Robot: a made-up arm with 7 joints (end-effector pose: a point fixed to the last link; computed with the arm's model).
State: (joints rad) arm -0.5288 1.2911 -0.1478 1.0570 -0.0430 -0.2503 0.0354
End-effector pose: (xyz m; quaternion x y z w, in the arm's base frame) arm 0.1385 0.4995 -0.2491 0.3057 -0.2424 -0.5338 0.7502
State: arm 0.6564 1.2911 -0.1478 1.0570 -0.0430 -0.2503 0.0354
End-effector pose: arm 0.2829 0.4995 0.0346 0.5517 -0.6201 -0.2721 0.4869
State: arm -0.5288 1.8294 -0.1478 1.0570 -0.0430 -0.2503 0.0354
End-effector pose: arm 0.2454 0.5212 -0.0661 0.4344 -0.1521 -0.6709 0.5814
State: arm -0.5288 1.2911 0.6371 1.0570 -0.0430 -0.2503 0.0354
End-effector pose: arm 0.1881 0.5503 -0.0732 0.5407 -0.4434 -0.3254 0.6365
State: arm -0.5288 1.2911 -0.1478 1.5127 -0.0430 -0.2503 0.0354
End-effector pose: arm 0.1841 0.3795 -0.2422 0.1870 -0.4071 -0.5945 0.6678
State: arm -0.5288 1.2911 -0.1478 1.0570 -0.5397 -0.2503 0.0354
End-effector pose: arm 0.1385 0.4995 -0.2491 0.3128 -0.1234 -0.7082 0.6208
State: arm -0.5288 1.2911 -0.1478 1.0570 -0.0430 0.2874 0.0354
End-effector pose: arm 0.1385 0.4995 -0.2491 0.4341 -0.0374 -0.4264 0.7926
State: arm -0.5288 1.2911 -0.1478 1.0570 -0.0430 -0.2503 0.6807
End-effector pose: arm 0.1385 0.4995 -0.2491 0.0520 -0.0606 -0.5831 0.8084
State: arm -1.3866 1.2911 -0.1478 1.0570 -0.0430 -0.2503 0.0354
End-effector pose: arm -0.0978 0.4995 -0.2677 0.0560 0.0916 -0.6126 0.7831
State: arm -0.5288 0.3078 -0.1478 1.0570 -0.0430 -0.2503 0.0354
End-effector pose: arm 0.0144 0.2123 -0.4614 0.0214 -0.3585 -0.1931 0.9131
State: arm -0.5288 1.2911 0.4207 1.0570 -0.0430 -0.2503 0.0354
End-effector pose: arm 0.1890 0.5376 -0.1252 0.4828 -0.3936 -0.3893 0.6785
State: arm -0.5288 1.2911 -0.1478 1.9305 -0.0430 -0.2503 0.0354
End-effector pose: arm 0.1864 0.2680 -0.2034 0.0696 -0.5398 -0.6231 0.5617
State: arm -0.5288 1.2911 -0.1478 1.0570 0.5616 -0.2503 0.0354
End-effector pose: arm 0.1385 0.4995 -0.2491 0.2718 -0.3665 -0.2786 0.8451
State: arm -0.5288 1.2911 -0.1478 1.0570 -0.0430 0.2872 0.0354
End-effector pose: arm 0.1385 0.4995 -0.2491 0.4341 -0.0375 -0.4265 0.7926
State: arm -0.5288 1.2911 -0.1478 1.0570 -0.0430 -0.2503 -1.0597
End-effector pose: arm 0.1385 0.4995 -0.2491 0.6516 -0.4849 -0.3296 0.4814
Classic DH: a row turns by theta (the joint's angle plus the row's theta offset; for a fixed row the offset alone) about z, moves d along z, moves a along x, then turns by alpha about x. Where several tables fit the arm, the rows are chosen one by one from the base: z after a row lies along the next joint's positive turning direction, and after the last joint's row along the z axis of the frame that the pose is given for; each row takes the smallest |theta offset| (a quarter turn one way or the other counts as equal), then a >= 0, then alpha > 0; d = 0 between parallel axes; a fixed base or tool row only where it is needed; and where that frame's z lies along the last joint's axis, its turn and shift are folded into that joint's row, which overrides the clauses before.
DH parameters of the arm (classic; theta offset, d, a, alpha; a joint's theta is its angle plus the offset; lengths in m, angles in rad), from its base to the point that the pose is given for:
base (fixed): 0 0 0 1.5708
joint 1: 1.5708 -0.1263 0 1.5708
joint 2: 1.5708 0 0 1.5708
joint 3: 1.5708 -0.2589 0 1.5708
joint 4: 0 0 0 -1.5708
joint 5: 0 -0.2847 0 -1.5708
joint 6: -1.5708 0 0 1.5708
joint 7: 1.5708 0 0 1.5708
tool (fixed): -1.5708 0 0 0

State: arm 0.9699 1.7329 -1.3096 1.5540 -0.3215 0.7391 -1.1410
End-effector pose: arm 0.2303 0.4309 -0.0687 0.9043 -0.2807 -0.3083 0.0917
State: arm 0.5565 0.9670 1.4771 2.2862 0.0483 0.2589 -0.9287
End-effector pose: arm -0.0543 0.3072 0.1254 -0.5166 0.5630 -0.5103 0.3946
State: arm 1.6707 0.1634 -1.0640 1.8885 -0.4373 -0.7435 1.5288
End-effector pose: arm 0.1920 -0.0794 0.1512 -0.3763 0.1389 0.8376 0.3707
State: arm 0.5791 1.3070 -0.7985 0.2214 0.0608 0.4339 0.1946
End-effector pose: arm 0.1368 0.6327 -0.1294 0.5506 0.0865 -0.0383 0.8294
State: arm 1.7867 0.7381 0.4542 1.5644 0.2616 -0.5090 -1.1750
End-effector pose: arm 0.0515 0.3941 0.2732 0.0277 0.6153 -0.6062 0.5031
